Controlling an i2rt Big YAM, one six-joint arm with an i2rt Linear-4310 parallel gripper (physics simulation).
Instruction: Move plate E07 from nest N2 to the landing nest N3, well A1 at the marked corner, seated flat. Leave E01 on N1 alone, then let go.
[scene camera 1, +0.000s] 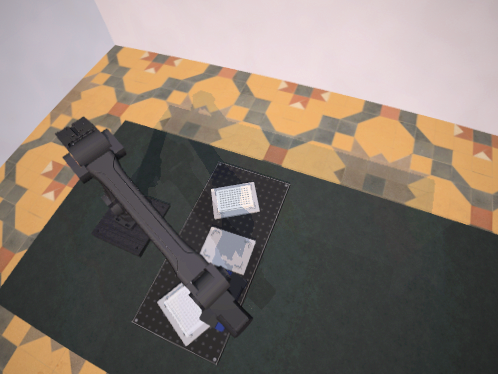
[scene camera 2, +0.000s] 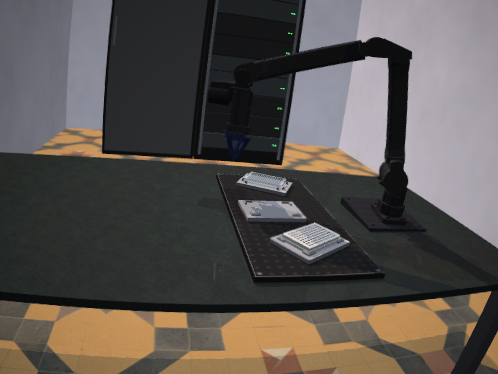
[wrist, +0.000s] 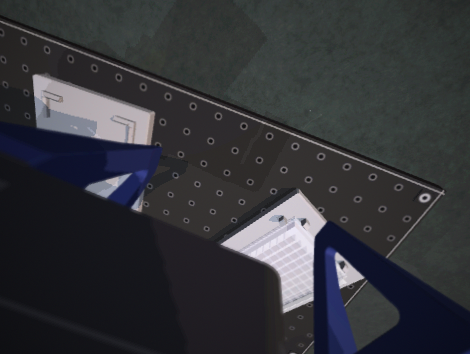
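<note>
My gripper (scene camera 1: 224, 300) (scene camera 2: 235, 156) (wrist: 243, 195) is open and empty, above the board beside a plate with a fine square-well grid (scene camera 1: 182, 310) (scene camera 2: 265, 179) (wrist: 290, 257). This plate sits on a white nest (scene camera 2: 280, 190) (wrist: 302, 206) at the board's far end in scene camera 2. A second plate with round wells (scene camera 1: 234, 198) (scene camera 2: 312, 235) sits on a nest (scene camera 1: 255, 198) (scene camera 2: 282, 243) at the opposite end. The middle nest (scene camera 1: 245, 245) (scene camera 2: 272, 211) (wrist: 90, 107) is bare, with raised corner brackets. I cannot read any labels or the A1 mark. The arm partly hides the square-well plate.
The nests stand on a black perforated board (scene camera 1: 272, 200) (scene camera 2: 280, 270) (wrist: 215, 135) on a dark green table (scene camera 1: 375, 275) (scene camera 2: 125, 230). The arm's base plate (scene camera 1: 125, 240) (scene camera 2: 400, 224) stands beside the board. A dark cabinet (scene camera 2: 150, 75) stands behind the table.
</note>
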